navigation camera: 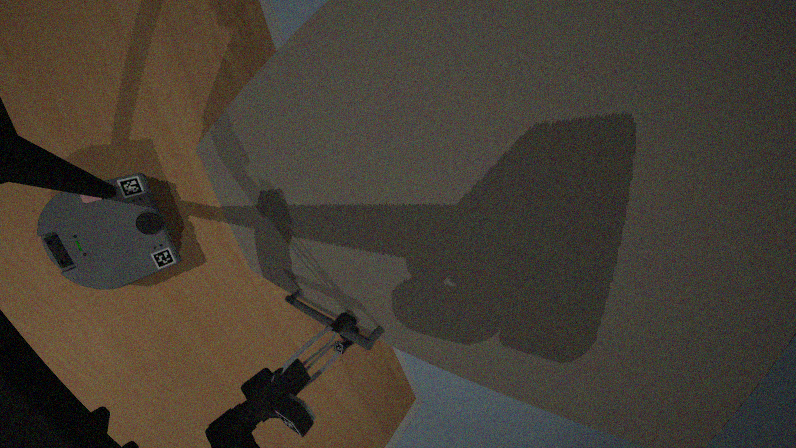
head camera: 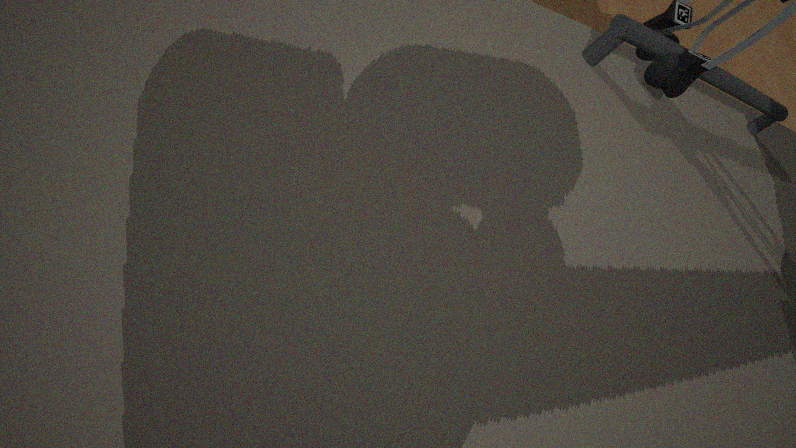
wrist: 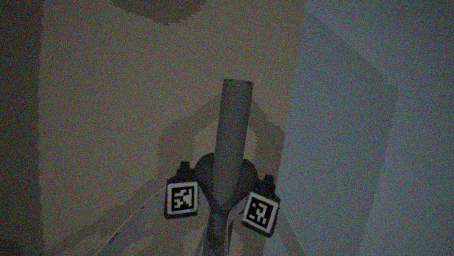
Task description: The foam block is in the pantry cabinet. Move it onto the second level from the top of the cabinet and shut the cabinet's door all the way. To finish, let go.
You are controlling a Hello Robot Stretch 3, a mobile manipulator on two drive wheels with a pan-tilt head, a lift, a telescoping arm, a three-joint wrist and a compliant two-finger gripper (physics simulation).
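Seen in the pictures: gripper, between the fingertips: [navigation camera: 355,322] [head camera: 644,70]; robot's base, origin of its link: [navigation camera: 148,221].
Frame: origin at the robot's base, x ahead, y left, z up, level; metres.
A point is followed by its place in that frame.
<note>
A grey-beige cabinet door panel [head camera: 66,222] @(x 0.254, y -0.101, z 1.301 m) [navigation camera: 389,139] @(x 0.244, y 0.056, z 1.075 m) [wrist: 100,100] fills much of the views, with large dark shadows on it. A dark grey bar handle [head camera: 746,95] @(x 0.220, y -0.267, z 0.749 m) [navigation camera: 311,311] @(x 0.221, y -0.267, z 0.768 m) [wrist: 235,115] stands off the panel near its edge. My gripper [head camera: 665,62] @(x 0.254, y -0.275, z 0.885 m) [navigation camera: 345,325] @(x 0.254, y -0.275, z 0.885 m) [wrist: 226,174] @(x 0.254, y -0.275, z 0.885 m) is shut on the handle, with one fingertip on each side of the bar, near its middle. The foam block and the cabinet's shelf levels do not show in these views. Whether the door is fully shut cannot be told.
My round base [navigation camera: 100,239] @(x -0.135, y -0.002, z 0.160 m) stands on an orange-brown wooden floor [navigation camera: 194,345] @(x -0.067, y -0.568, z 0.001 m) at the left of the navigation view. A blue-grey surface [navigation camera: 473,389] @(x 1.081, y -1.698, z 0.735 m) [wrist: 340,125] lies beyond the panel's edge, close to the handle. My dark arm and wrist reach up from the lower left.
</note>
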